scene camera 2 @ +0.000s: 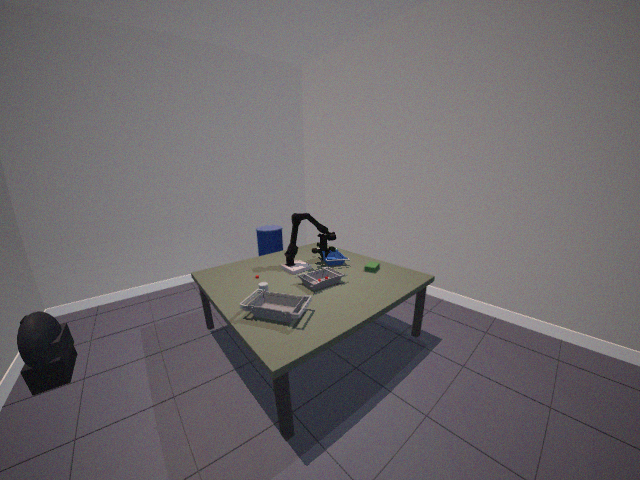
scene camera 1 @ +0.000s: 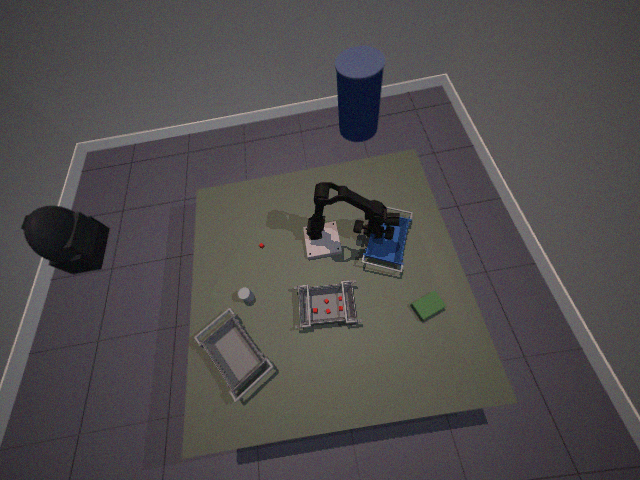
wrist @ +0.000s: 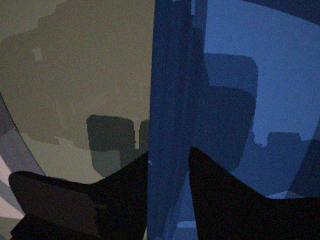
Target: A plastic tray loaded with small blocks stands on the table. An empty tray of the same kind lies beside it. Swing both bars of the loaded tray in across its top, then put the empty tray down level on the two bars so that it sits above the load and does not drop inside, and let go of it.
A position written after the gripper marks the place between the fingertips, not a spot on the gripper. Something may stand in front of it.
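In the wrist view there's the gripper (wrist: 176, 151), and there's a blue tray (wrist: 233, 86) in it too. Scene camera 1 shows that same blue tray (scene camera 1: 383, 249) as well.
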